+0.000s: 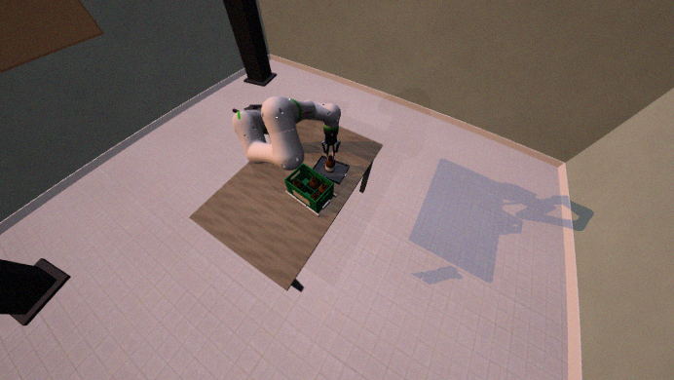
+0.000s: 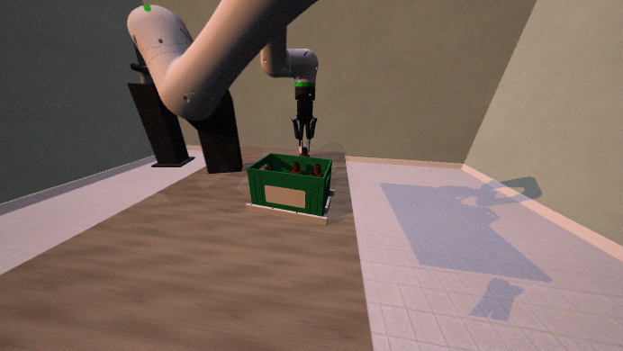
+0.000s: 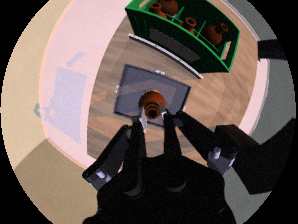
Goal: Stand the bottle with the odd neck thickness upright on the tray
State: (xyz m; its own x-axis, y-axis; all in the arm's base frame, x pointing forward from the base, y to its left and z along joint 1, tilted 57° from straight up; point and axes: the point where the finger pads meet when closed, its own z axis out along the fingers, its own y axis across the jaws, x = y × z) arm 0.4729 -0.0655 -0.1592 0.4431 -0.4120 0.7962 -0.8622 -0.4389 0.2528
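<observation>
Now: the brown bottle 90 mm below my hand. The rest, counted from my hand: dark tray (160 mm below); then green crate (270 mm to the right, 90 mm below, 50 mm behind).
</observation>
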